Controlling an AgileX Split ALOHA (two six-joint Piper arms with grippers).
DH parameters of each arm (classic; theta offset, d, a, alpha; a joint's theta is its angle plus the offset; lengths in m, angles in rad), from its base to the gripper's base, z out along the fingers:
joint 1: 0 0.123 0 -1.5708
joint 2: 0.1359 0 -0.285 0
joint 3: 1.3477 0 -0.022 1.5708
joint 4: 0 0.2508 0 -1.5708
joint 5: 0 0 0.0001 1.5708
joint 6: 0 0.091 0 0
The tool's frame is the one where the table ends.
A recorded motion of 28 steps. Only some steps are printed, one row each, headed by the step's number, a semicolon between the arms.
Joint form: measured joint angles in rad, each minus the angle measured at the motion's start. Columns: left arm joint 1, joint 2, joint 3, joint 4, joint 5, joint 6; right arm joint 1, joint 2, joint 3, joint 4, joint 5, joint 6.
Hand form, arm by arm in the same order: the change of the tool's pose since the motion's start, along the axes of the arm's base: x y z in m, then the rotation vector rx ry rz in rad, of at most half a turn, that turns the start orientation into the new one. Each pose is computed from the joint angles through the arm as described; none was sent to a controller.
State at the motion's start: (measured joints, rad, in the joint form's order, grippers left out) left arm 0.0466 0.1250 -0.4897 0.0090 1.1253 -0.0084; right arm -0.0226 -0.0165 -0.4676 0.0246 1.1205 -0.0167
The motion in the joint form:
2: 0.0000 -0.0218 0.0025 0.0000 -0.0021 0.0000; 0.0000 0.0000 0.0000 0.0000 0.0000 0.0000
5: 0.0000 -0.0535 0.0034 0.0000 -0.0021 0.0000; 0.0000 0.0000 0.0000 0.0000 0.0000 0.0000
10: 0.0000 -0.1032 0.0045 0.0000 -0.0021 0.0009; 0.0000 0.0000 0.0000 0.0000 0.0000 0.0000
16: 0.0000 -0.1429 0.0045 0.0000 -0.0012 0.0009; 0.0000 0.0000 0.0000 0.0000 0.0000 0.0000
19: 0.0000 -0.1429 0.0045 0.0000 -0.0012 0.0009; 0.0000 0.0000 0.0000 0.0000 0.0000 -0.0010
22: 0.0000 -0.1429 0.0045 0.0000 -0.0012 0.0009; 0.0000 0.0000 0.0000 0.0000 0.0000 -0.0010
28: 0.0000 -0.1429 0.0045 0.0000 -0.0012 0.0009; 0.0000 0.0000 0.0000 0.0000 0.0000 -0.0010
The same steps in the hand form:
2: -0.0029 -0.0001 -0.0003 0.0010 -0.0214 0.0000; 0.0000 0.0000 0.0000 0.0000 0.0000 0.0000
5: -0.0074 -0.0003 -0.0004 0.0024 -0.0521 0.0000; 0.0000 0.0000 0.0000 0.0000 0.0000 0.0000
10: -0.0145 -0.0007 -0.0007 0.0054 -0.1006 -0.0005; 0.0000 0.0000 0.0000 0.0000 0.0000 0.0000
16: -0.0203 -0.0009 -0.0010 0.0072 -0.1394 -0.0005; 0.0000 0.0000 0.0000 0.0000 0.0000 0.0000
19: -0.0203 -0.0009 -0.0010 0.0072 -0.1394 -0.0005; 0.0000 0.0000 0.0000 -0.0009 0.0000 0.0005
22: -0.0203 -0.0009 -0.0010 0.0072 -0.1394 -0.0005; 0.0000 0.0000 0.0000 -0.0009 0.0000 0.0005
28: -0.0203 -0.0009 -0.0010 0.0072 -0.1394 -0.0005; 0.0000 0.0000 0.0000 -0.0009 0.0000 0.0005

